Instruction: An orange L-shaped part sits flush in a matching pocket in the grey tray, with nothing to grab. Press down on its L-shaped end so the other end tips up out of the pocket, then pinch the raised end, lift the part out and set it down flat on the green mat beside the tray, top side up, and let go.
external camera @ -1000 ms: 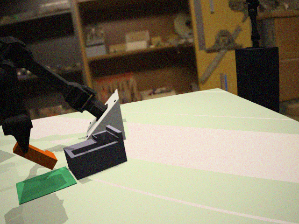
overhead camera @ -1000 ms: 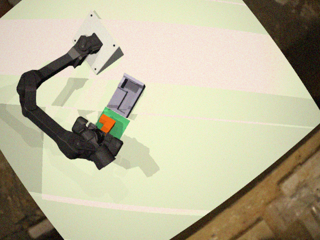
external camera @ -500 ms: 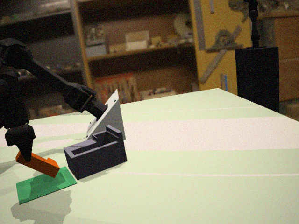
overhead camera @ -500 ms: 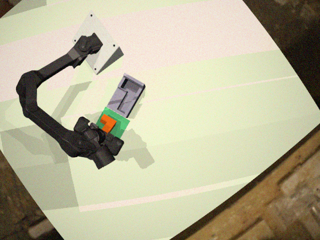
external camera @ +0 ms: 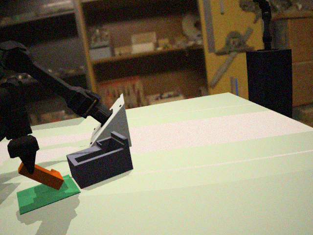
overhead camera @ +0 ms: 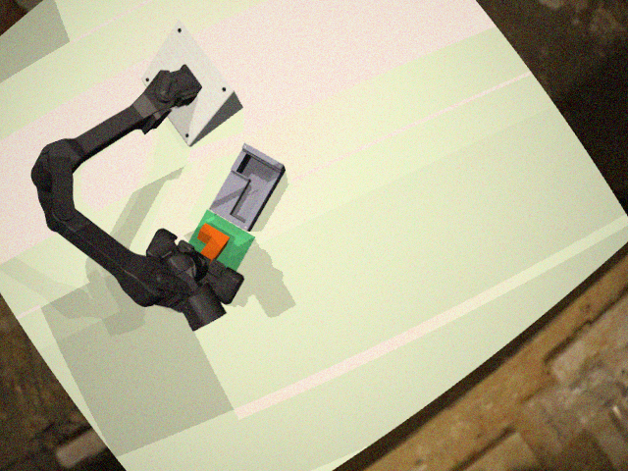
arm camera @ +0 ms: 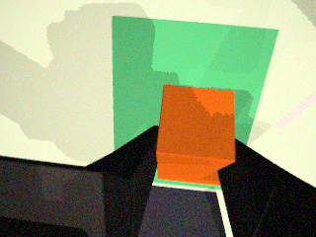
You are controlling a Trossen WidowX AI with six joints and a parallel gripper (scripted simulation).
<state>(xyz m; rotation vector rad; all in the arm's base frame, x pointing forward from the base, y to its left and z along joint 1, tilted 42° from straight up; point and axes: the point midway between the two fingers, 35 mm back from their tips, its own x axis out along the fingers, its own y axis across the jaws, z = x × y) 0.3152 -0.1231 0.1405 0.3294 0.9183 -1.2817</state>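
The orange L-shaped part is 30 mm below my gripper tip, 30 mm behind it and 20 mm to the left of it. The rest, counted from my gripper tip: grey tray: 160 mm to the left, 80 mm below, 70 mm behind; then green mat: 90 mm below, 20 mm to the left, 10 mm behind.
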